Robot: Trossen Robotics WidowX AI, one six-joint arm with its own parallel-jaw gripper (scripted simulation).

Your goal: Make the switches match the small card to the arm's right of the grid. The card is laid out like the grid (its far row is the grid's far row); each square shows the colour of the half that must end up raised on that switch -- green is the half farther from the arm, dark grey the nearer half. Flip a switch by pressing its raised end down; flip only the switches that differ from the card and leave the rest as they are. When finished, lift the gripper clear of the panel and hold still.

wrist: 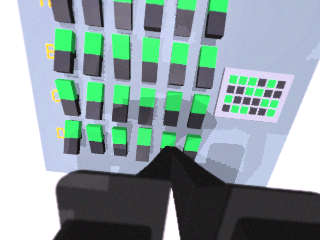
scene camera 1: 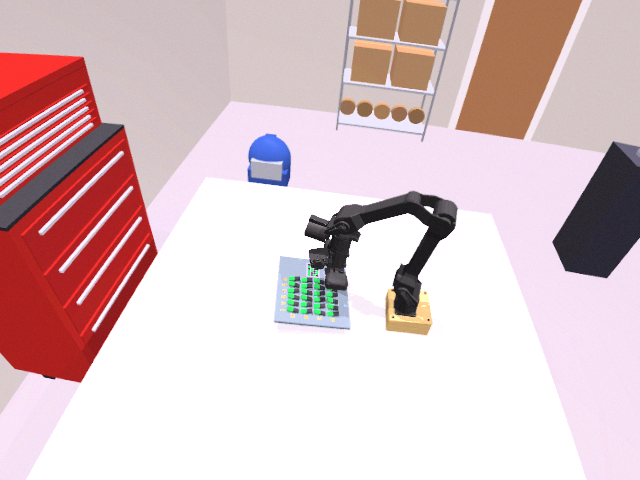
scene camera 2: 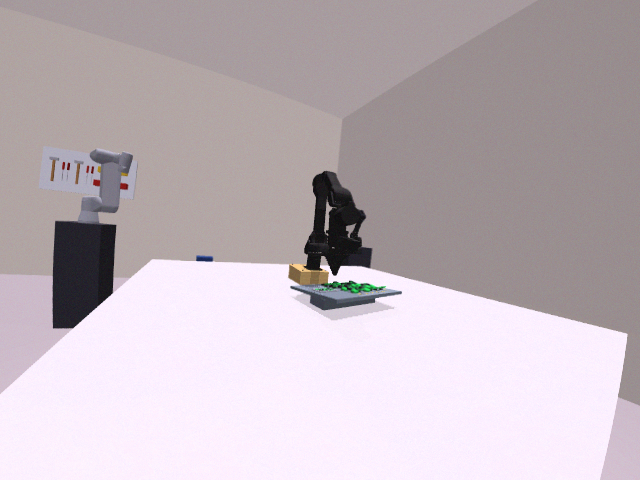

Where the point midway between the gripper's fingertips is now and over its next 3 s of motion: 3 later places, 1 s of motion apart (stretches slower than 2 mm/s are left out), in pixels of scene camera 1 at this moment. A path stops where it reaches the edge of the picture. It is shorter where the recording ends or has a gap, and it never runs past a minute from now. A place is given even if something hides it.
The gripper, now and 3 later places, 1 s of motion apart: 330, 282; 329, 287; 329, 287; 317, 279
